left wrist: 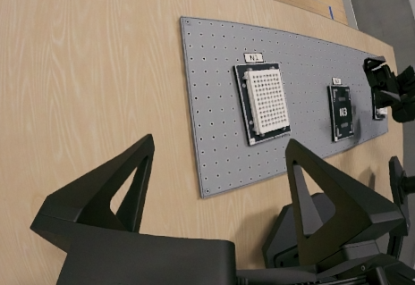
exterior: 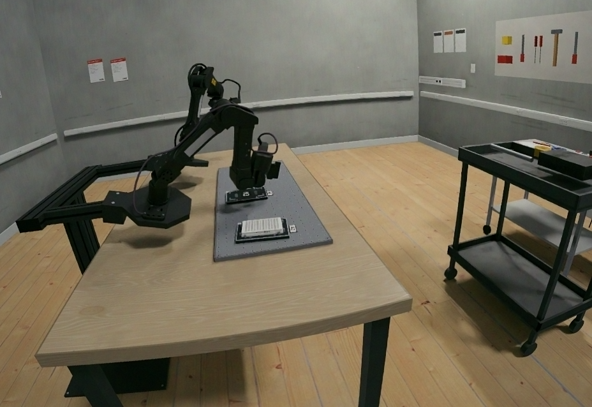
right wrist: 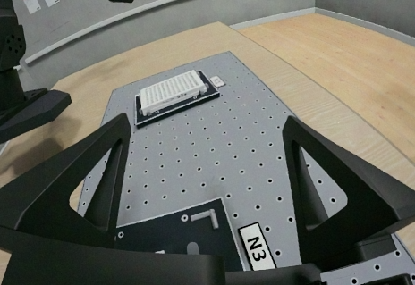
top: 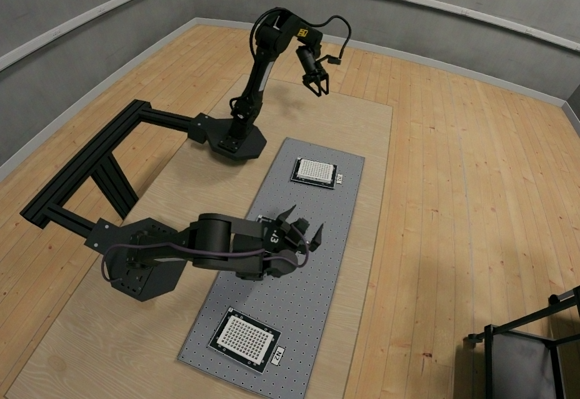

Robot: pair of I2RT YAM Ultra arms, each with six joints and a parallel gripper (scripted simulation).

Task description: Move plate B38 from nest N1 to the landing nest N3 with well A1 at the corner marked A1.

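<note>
Now: left hand 4 cm short of the dark nest, 53 cm to the left of it and 21 cm above it.
</note>
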